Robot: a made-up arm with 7 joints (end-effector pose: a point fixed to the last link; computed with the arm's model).
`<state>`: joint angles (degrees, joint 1 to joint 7).
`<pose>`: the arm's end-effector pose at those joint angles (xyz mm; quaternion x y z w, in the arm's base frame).
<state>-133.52 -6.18 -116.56 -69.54 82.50 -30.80 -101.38</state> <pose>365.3 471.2 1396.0 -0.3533 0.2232 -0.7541 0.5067</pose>
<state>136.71 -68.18 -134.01 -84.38 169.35 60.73 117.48</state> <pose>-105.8 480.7 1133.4 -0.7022 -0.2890 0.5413 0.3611</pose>
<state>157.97 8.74 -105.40 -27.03 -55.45 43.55 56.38</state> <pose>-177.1 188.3 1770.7 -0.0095 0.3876 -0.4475 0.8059</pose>
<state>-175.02 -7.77 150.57 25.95 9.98 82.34 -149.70</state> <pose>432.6 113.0 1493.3 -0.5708 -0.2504 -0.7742 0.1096</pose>
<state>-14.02 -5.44 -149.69 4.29 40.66 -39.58 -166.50</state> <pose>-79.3 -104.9 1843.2 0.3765 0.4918 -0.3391 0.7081</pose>
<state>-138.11 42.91 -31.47 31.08 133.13 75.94 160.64</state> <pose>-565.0 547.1 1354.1 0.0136 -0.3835 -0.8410 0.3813</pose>
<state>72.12 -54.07 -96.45 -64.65 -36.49 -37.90 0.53</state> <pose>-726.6 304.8 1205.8 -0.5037 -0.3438 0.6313 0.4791</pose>
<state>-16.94 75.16 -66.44 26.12 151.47 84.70 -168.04</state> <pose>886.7 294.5 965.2 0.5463 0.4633 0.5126 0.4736</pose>
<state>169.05 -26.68 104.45 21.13 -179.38 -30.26 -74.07</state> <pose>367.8 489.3 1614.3 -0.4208 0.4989 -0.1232 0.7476</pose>
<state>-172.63 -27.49 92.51 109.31 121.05 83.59 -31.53</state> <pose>364.7 465.9 1062.2 -0.2283 0.7505 -0.4763 0.3971</pose>
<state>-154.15 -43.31 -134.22 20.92 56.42 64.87 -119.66</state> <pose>511.1 -500.5 1373.8 0.7065 0.2282 -0.0317 0.6692</pose>
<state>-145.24 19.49 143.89 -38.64 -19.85 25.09 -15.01</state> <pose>-595.4 253.2 1614.1 -0.3377 0.1570 0.2810 0.8845</pose>
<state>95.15 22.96 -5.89 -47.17 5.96 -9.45 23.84</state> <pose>-81.1 82.1 1757.2 0.1382 -0.0549 -0.7620 0.6303</pose>
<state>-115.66 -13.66 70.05 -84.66 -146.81 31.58 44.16</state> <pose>-406.6 -426.3 1178.7 -0.6443 -0.4817 0.3146 0.5039</pose>
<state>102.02 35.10 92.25 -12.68 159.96 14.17 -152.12</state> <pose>-30.7 -703.8 1582.1 -0.1671 -0.2317 0.9547 0.0837</pose>
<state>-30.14 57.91 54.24 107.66 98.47 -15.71 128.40</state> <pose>679.6 -149.9 583.8 0.8085 0.4124 0.4040 0.1143</pose>
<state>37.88 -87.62 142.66 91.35 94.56 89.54 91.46</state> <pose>-554.1 234.2 316.9 -0.1925 -0.8014 -0.5031 0.2600</pose>
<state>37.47 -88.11 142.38 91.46 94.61 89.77 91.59</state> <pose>-553.5 226.8 313.4 -0.1872 -0.8052 -0.4996 0.2586</pose>
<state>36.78 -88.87 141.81 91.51 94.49 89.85 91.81</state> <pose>-553.5 214.0 307.5 -0.1817 -0.8120 -0.4917 0.2565</pose>
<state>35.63 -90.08 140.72 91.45 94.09 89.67 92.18</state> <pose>-554.2 192.1 297.7 -0.1759 -0.8236 -0.4761 0.2531</pose>
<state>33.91 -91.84 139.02 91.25 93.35 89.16 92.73</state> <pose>-554.8 159.0 283.6 -0.1696 -0.8405 -0.4511 0.2476</pose>
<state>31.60 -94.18 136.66 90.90 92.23 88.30 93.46</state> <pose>-553.3 114.1 265.8 -0.1628 -0.8622 -0.4162 0.2384</pose>
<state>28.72 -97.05 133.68 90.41 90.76 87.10 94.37</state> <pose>-547.7 58.1 245.8 -0.1551 -0.8872 -0.3719 0.2245</pose>
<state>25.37 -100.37 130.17 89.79 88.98 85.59 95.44</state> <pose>-535.8 -6.6 225.6 -0.1468 -0.9134 -0.3201 0.2043</pose>
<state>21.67 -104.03 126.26 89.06 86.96 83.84 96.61</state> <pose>-516.0 -76.5 207.1 -0.1385 -0.9381 -0.2635 0.1772</pose>
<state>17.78 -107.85 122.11 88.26 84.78 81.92 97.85</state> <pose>-488.6 -147.2 192.1 -0.1307 -0.9593 -0.2052 0.1436</pose>
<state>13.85 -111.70 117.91 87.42 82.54 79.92 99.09</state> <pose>-454.6 -214.6 181.4 -0.1243 -0.9754 -0.1489 0.1047</pose>
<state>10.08 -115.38 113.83 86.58 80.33 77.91 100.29</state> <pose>-417.4 -275.0 175.2 -0.1203 -0.9859 -0.0973 0.0632</pose>
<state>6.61 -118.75 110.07 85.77 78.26 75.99 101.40</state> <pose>-379.9 -326.3 172.6 -0.1188 -0.9913 -0.0529 0.0219</pose>
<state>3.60 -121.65 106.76 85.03 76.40 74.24 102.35</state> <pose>-345.9 -367.5 172.7 0.1200 0.9925 0.0168 0.0160</pose>
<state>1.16 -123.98 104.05 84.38 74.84 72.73 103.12</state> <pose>-317.9 -398.7 174.2 0.1233 0.9912 -0.0108 0.0478</pose>
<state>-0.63 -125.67 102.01 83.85 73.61 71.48 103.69</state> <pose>-297.5 -420.8 176.2 0.1280 0.9887 -0.0306 0.0720</pose>
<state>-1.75 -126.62 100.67 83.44 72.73 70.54 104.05</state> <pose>-286.2 -434.8 178.4 0.1333 0.9863 -0.0434 0.0870</pose>
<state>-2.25 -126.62 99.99 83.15 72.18 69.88 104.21</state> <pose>-285.7 -442.3 181.8 0.1386 0.9848 -0.0510 0.0910</pose>
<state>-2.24 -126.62 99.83 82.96 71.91 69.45 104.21</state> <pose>-287.1 -444.5 182.2 0.1441 0.9838 -0.0536 0.0925</pose>
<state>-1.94 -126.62 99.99 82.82 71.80 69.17 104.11</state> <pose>-289.4 -443.6 180.7 0.1495 0.9830 -0.0529 0.0925</pose>
